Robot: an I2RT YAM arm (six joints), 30 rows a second.
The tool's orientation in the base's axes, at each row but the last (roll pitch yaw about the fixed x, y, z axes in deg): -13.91 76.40 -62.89; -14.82 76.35 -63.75; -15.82 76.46 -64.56; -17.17 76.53 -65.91; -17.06 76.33 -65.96; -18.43 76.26 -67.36; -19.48 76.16 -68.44; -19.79 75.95 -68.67; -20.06 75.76 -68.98; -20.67 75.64 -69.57
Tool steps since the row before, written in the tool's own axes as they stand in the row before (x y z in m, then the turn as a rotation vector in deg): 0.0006 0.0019 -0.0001 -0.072 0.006 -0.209; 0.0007 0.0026 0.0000 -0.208 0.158 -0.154; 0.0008 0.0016 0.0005 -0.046 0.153 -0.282; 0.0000 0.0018 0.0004 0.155 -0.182 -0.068; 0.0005 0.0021 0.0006 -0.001 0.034 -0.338; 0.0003 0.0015 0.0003 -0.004 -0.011 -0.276; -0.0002 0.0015 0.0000 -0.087 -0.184 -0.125; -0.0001 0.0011 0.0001 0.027 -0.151 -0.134; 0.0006 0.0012 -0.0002 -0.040 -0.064 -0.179; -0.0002 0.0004 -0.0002 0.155 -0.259 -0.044
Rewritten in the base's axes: 0.0014 0.0012 -0.0007 -0.138 0.172 0.022; 0.0020 0.0015 -0.0008 -0.001 0.259 0.157; 0.0016 0.0005 -0.0008 -0.072 0.315 -0.029; 0.0016 0.0009 0.0000 -0.167 -0.102 -0.153; 0.0020 0.0008 -0.0005 -0.193 0.269 -0.078; 0.0014 0.0007 -0.0003 -0.187 0.195 -0.057; 0.0011 0.0010 0.0001 -0.228 -0.009 0.071; 0.0009 0.0007 0.0000 -0.199 -0.007 -0.044; 0.0008 0.0008 -0.0007 -0.168 0.098 0.003; 0.0002 0.0005 0.0001 -0.211 -0.172 -0.138
